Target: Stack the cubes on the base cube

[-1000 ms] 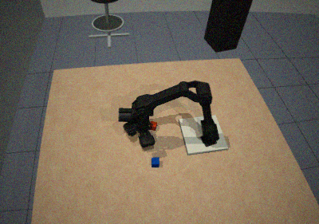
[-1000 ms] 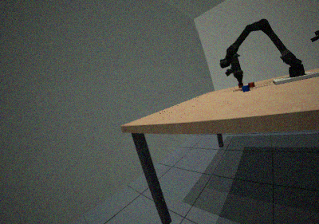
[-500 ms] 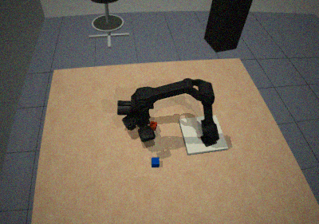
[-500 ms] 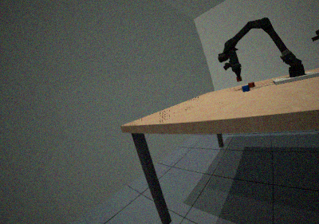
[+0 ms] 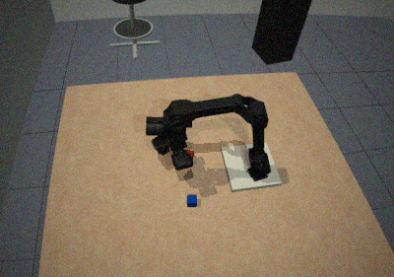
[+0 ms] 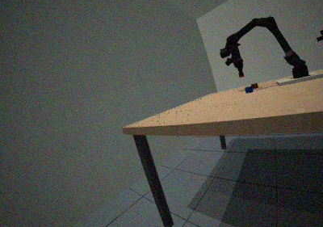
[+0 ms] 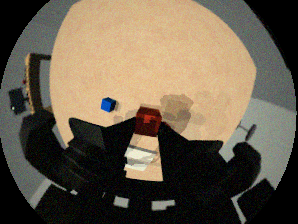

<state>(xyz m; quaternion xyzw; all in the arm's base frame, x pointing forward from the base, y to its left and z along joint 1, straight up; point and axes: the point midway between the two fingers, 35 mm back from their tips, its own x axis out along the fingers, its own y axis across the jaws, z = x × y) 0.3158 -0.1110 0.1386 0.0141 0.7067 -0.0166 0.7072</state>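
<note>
Right now the blue base cube is 130 mm to the left of my gripper tip, 110 mm below it and 10 mm behind it.
</note>
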